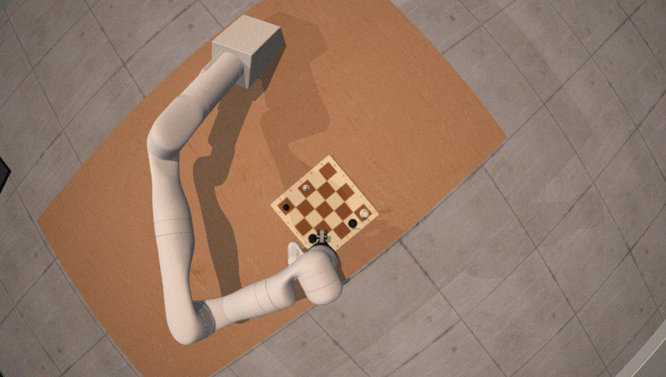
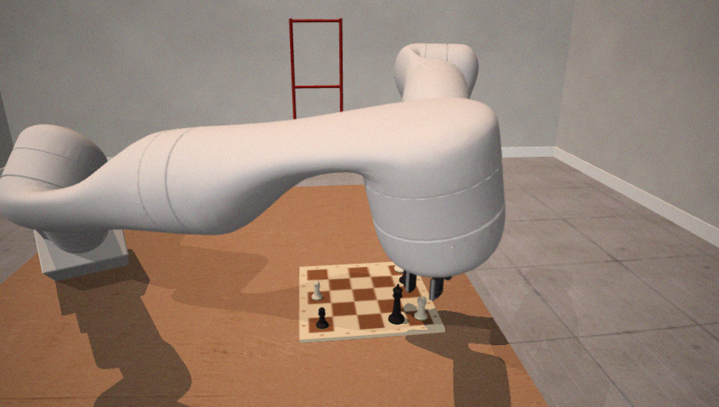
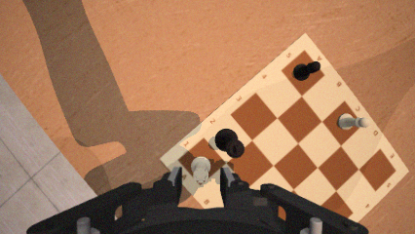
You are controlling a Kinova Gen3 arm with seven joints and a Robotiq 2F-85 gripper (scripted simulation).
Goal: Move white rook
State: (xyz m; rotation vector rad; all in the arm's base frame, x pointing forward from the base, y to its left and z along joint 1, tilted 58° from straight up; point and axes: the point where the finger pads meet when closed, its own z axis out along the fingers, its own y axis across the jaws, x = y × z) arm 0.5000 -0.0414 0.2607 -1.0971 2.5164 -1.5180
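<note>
Now: hand 40 mm above the white rook. Also, from my hand: tall white piece 150 mm to the left, 30 mm below, 30 mm ahead; then small chessboard 90 mm to the left, 60 mm below, 60 mm behind; then tall black piece 40 mm behind, 30 mm below.
</note>
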